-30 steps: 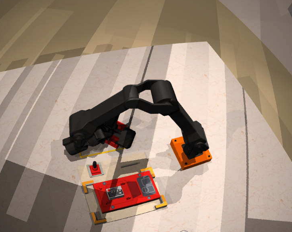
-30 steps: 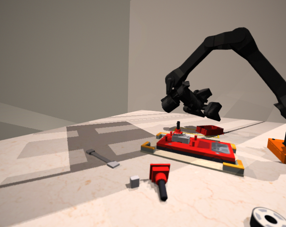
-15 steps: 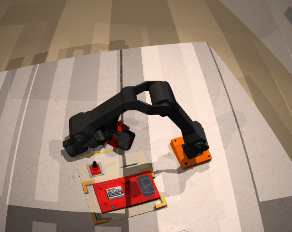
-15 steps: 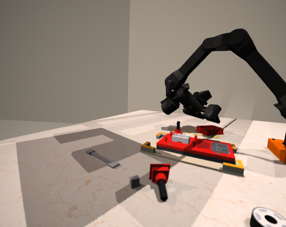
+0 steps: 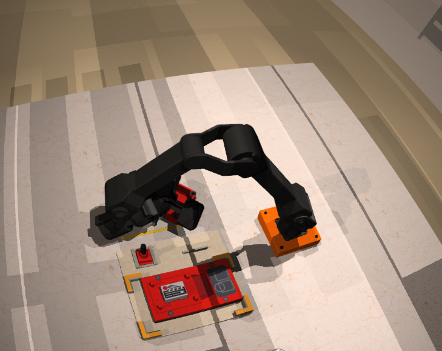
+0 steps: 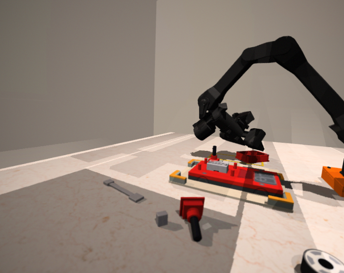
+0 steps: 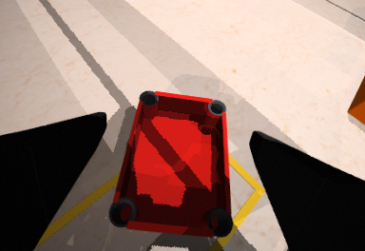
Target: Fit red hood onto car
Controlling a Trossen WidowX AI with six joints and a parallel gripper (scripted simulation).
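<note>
Right now the red hood is 40 mm below my gripper tip. From my gripper tip the other things lie so: grey bar (270 mm ahead, 400 mm to the left, 40 mm below); then grey engine block (100 mm ahead, 240 mm to the left, 20 mm below); then jig (70 mm ahead, 230 mm to the left, 30 mm below).
</note>
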